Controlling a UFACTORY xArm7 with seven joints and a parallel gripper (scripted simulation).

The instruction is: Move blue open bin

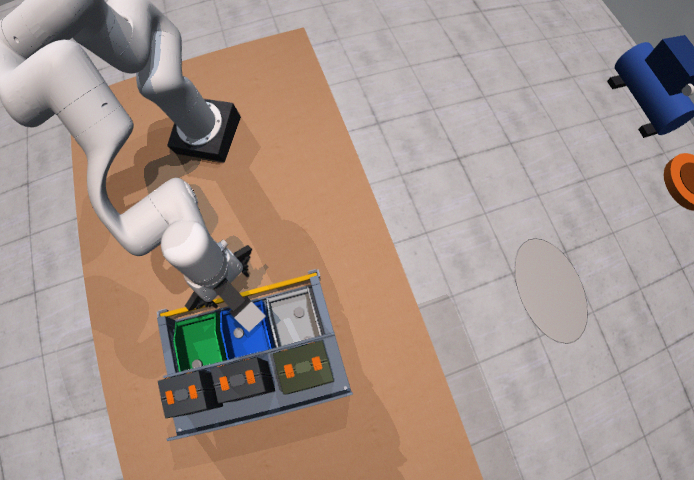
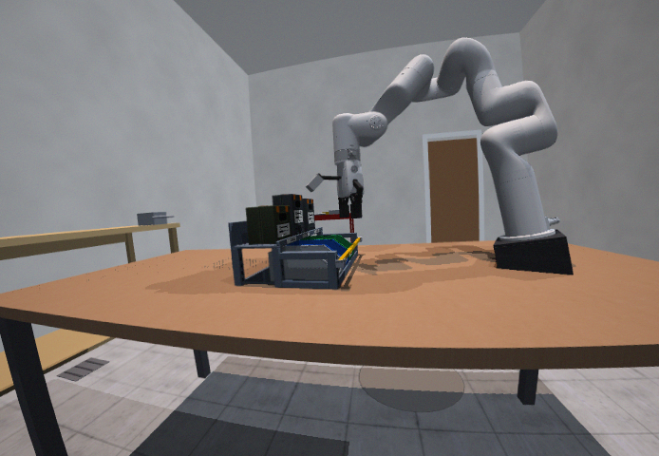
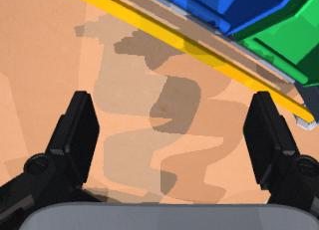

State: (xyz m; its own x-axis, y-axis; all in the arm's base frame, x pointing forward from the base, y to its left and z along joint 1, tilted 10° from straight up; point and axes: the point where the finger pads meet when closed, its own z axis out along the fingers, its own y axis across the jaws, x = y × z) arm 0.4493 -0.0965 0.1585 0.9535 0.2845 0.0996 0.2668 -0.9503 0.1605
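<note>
Now: hand 10 cm above the yellow bar. Also, from my hand: green bin (14 cm to the right, 12 cm below, 7 cm ahead); then blue open bin (12 cm below, 10 cm ahead, 3 cm to the right); then grey bin (13 cm ahead, 12 cm below, 8 cm to the left).
</note>
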